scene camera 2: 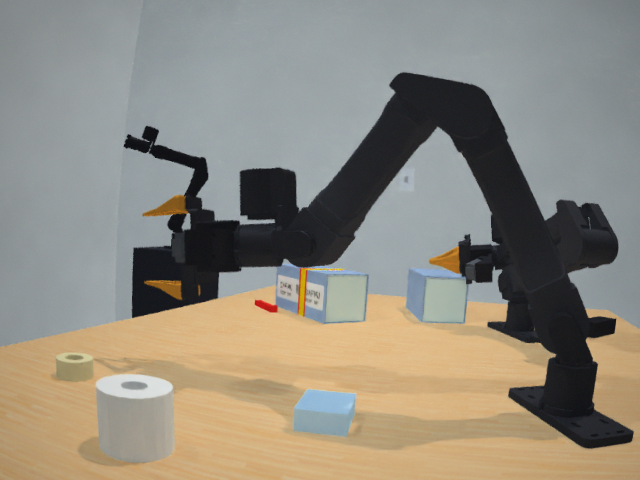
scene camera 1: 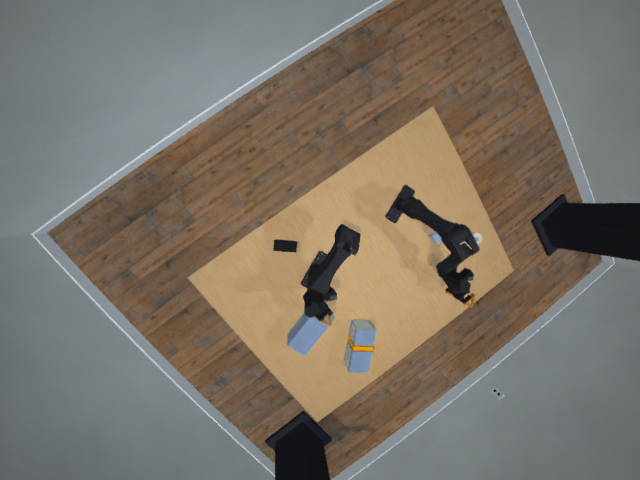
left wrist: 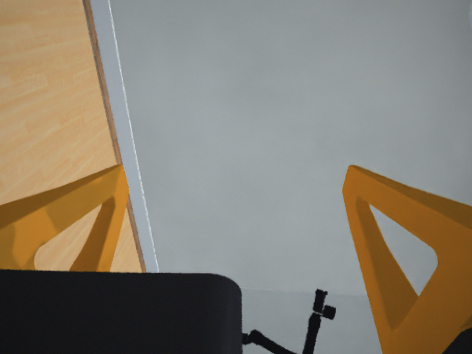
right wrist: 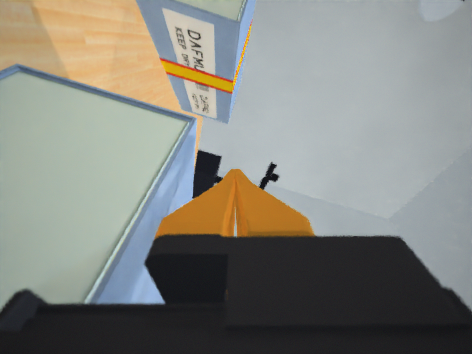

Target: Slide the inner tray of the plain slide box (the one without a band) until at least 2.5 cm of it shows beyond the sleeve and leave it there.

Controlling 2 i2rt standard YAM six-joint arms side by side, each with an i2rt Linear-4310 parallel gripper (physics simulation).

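Frame: origin at the left arm's base, x ahead, y left, z up, level; centimetres.
Seen in the pictures: left gripper, fingertip midpoint: (scene camera 2: 145, 248) (scene camera 1: 465, 302) (left wrist: 235, 177); right gripper, fingertip midpoint: (scene camera 2: 429, 261) (scene camera 1: 331, 324) (right wrist: 235, 176); left arm's base at its link origin: (scene camera 2: 564, 416) (scene camera 1: 399, 204); right arm's base at its link origin: (scene camera 2: 518, 333) (scene camera 1: 315, 270).
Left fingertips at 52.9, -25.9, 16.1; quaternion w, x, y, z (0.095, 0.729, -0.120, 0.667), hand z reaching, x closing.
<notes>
Offsets run from my left fingertips to a thing's middle, as dx, dy, dz.
The plain slide box {-61.2, -51.9, -10.7} (scene camera 1: 307, 335) (scene camera 2: 444, 298) (right wrist: 75, 165) is a blue sleeve with a pale grey-green end face, with no band, lying at the lower left of the table in scene camera 1. No part of the tray can be seen standing out beyond the sleeve. My right gripper (scene camera 1: 330, 321) (scene camera 2: 431, 261) (right wrist: 235, 176) is shut with nothing between its fingertips, beside the box's pale end, near its upper edge. My left gripper (scene camera 1: 472, 304) (scene camera 2: 144, 248) (left wrist: 235, 177) is open and empty, high near the table edge, far from the boxes.
A banded blue box {-31.6, -49.4, -10.7} (scene camera 1: 360, 356) (scene camera 2: 345, 297) (right wrist: 197, 50) with a yellow and red band stands beside the plain one. A red bar {-19.5, -53.2, -15.2} (scene camera 2: 265, 305), a white roll {-5.8, +33.1, -13.1} (scene camera 2: 135, 418), a tan ring {+6.7, +13.7, -14.8} (scene camera 2: 74, 367), a light blue block {-24.3, +23.7, -14.8} (scene camera 2: 324, 412) and a black block {-92.9, -23.1, -14.3} (scene camera 1: 285, 245) lie on the table.
</notes>
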